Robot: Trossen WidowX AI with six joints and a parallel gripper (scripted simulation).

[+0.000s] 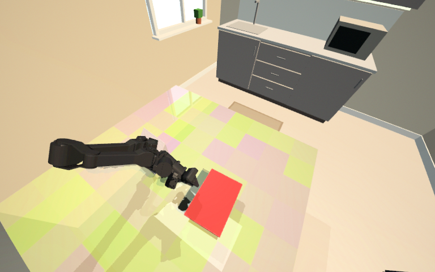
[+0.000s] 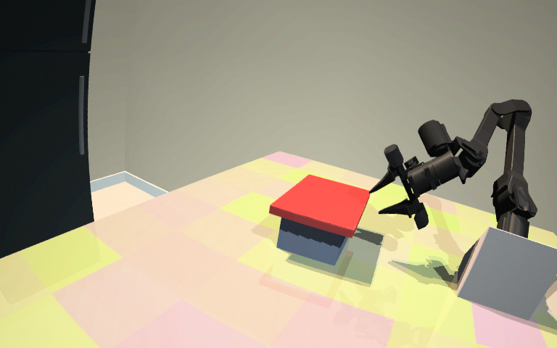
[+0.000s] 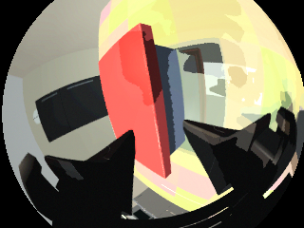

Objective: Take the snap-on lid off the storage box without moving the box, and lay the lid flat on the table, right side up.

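Now: gripper tip 100 mm short of the red lid and 20 mm above it. From my gripper tip the other things lie so: storage box (100 mm ahead, 70 mm below).
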